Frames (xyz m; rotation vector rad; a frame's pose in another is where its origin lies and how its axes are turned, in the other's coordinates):
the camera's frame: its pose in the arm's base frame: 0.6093 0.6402 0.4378 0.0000 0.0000 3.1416
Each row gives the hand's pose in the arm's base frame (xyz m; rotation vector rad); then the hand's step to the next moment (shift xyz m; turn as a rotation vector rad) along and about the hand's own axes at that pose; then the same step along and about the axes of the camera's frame.
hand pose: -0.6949 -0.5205 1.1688 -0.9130 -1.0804 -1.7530
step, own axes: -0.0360 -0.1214 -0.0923 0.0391 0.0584 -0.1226
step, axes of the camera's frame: 0.1119 0.0439 -0.1005 -0.0222 0.1393 0.0080
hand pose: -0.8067 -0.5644 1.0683 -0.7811 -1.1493 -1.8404
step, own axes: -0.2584 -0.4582 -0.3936 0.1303 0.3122 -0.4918
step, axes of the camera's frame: 0.3089 0.1632 -0.5564 -0.1701 0.5706 0.0426
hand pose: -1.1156 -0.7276 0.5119 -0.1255 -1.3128 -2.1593
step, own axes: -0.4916 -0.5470 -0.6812 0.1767 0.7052 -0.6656
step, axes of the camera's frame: -0.2572 0.1701 -0.9538 -0.3816 0.8654 0.2774
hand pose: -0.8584 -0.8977 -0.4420 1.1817 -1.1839 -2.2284
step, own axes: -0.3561 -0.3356 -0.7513 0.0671 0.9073 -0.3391
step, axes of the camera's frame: -0.8384 -0.0368 -0.3157 -0.1690 0.7486 0.5947
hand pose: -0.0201 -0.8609 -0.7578 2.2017 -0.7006 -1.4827
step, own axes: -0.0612 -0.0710 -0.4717 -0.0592 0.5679 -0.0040
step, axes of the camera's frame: -0.4332 -0.1145 0.1748 0.1199 0.4170 0.3712
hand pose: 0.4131 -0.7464 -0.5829 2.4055 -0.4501 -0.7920
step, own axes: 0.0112 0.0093 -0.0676 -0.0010 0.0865 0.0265
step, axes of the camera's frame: -0.0496 -0.0148 0.0459 0.0290 0.0782 0.0349
